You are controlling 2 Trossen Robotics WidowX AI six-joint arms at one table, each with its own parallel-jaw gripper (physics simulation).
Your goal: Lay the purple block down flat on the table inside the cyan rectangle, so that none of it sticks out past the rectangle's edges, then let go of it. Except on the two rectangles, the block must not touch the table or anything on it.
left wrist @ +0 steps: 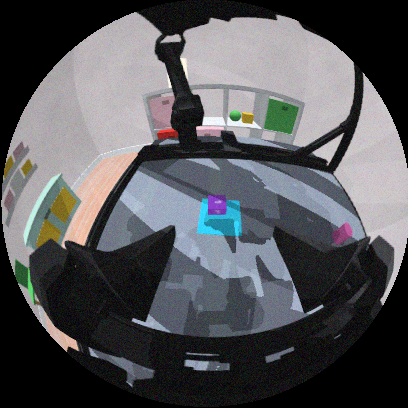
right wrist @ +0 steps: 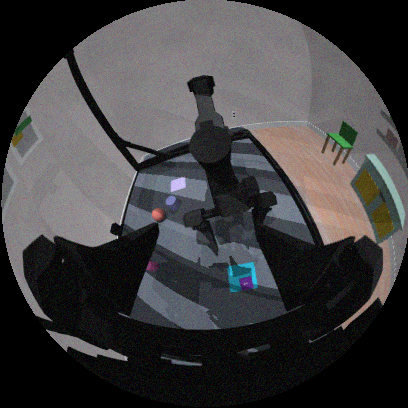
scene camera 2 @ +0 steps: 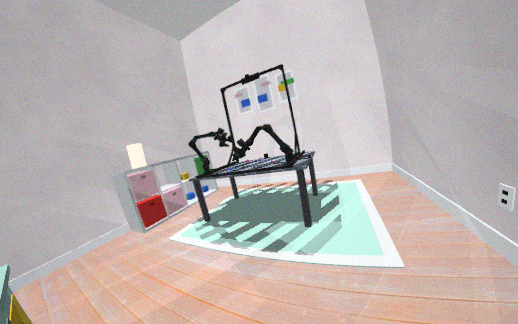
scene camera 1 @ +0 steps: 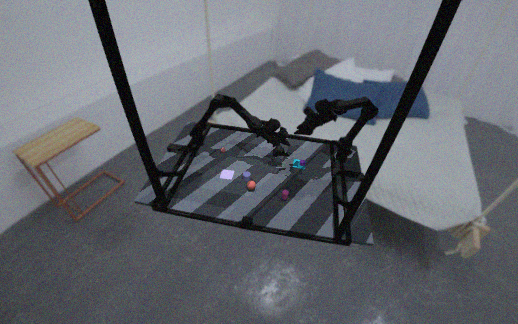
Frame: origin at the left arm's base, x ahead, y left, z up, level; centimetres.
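Where they show: left gripper, fingertip midpoint: (left wrist: 226, 231) (right wrist: 237, 246) (scene camera 2: 234, 160) (scene camera 1: 289, 151); right gripper, fingertip midpoint: (right wrist: 207, 228) (scene camera 2: 231, 144) (scene camera 1: 295, 131); left arm's base, origin of the base link: (scene camera 2: 290, 160) (scene camera 1: 197, 140); right arm's base, origin of the base link: (left wrist: 188, 143) (scene camera 2: 207, 172) (scene camera 1: 341, 158).
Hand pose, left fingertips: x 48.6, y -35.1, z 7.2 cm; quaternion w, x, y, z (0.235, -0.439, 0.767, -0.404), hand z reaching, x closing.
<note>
Each offset is from my left fingertips to the top centre of the thing. "pt": to the spot under its first point.
The purple block @(dx +7.8, dy -4.2, dz -7.2 cm) (scene camera 1: 302, 163) (left wrist: 217, 205) (right wrist: 246, 283) rests flat on the cyan rectangle @(pt dx +4.1, dy -3.6, dz -8.9 cm) (scene camera 1: 296, 164) (left wrist: 233, 228) (right wrist: 234, 285), near one edge. In the right wrist view its outline lies within the cyan. In the left wrist view its top overlaps the rectangle's far edge, and the far side of its base is hidden. My left gripper (scene camera 1: 286, 148) (left wrist: 226, 231) is open and empty above the table, apart from the block. My right gripper (scene camera 1: 299, 131) is open and empty, higher up. The pale lavender rectangle @(pt dx -37.9, dy +1.4, dz -9.0 cm) (scene camera 1: 227, 174) (right wrist: 178, 184) lies across the table.
A blue-violet cylinder @(dx -28.5, dy -5.4, dz -5.0 cm) (scene camera 1: 246, 175) (right wrist: 171, 200), an orange-red ball @(dx -28.4, dy -12.5, dz -4.1 cm) (scene camera 1: 251, 185) (right wrist: 158, 215) and a magenta cylinder @(dx -13.6, dy -24.1, dz -5.0 cm) (scene camera 1: 285, 195) (left wrist: 343, 233) (right wrist: 152, 266) are on the table. A small red thing @(dx -35.2, dy +21.2, dz -5.7 cm) (scene camera 1: 223, 150) is near the left arm. A black frame surrounds the table.
</note>
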